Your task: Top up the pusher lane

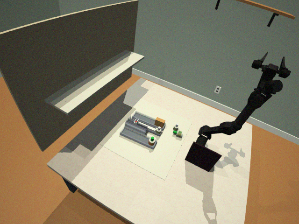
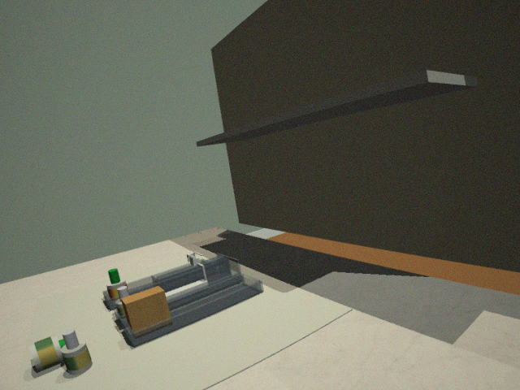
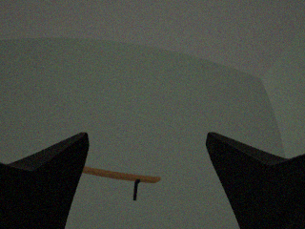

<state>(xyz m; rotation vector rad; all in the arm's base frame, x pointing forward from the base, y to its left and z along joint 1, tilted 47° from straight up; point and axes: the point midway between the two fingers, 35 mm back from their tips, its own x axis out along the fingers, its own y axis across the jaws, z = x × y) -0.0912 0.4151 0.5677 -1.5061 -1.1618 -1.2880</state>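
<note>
The green-lidded jar is 800 mm below my gripper tip, 340 mm ahead of it and 50 mm to the left of it. Round my gripper tip: grey lane rack: 810 mm below, 630 mm ahead, 150 mm to the left; then brown box: 790 mm below, 500 mm ahead, 40 mm to the left; then pusher plate: 770 mm below, 590 mm ahead, 150 mm to the left.
</note>
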